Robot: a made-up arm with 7 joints.
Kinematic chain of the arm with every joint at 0, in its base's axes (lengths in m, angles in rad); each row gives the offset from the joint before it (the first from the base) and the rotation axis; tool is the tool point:
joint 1: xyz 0 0 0 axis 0 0.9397 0.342
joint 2: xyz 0 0 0 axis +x
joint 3: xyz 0 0 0 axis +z
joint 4: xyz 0.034 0 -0.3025 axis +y
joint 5: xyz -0.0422 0 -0.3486 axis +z
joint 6: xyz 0 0 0 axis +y
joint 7: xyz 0 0 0 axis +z
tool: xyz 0 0 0
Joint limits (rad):
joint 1: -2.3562..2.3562
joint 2: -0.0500..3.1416
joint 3: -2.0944..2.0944
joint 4: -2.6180..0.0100
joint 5: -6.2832..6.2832
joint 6: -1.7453..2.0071
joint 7: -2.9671..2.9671
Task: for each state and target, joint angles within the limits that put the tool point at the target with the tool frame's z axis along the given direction. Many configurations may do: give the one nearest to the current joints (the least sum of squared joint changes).
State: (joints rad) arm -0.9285 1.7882 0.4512 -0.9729 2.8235 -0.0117 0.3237
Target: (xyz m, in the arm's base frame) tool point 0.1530 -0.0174 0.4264 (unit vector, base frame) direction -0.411 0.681 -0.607
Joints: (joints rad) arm -0.3245 2.3043 0.7646 -1.8520 2.4678 -0.1474 0.3237
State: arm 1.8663 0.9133 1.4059 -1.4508 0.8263 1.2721 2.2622
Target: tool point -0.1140 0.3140 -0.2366 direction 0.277 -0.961 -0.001
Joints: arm 2.3562 1.7501 0.5363 -2.0315 0.0570 1.5487 2.2622
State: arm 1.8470 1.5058 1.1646 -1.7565 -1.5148 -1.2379 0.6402
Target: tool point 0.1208 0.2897 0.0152 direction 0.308 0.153 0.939
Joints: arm 1.8596 1.0712 1.4162 -2.3835 -1.2021 -1.5495 0.6402
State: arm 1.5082 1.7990 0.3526 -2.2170 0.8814 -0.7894 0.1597
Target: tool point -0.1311 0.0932 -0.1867 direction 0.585 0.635 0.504
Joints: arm 2.1344 2.2839 -0.0347 -2.6159 0.8770 0.0545 0.1597
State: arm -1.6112 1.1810 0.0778 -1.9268 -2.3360 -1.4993 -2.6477
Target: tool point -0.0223 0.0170 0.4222 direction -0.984 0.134 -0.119
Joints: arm -2.0204 1.5509 -0.2226 -1.9768 -1.7894 -1.7453 -2.6477
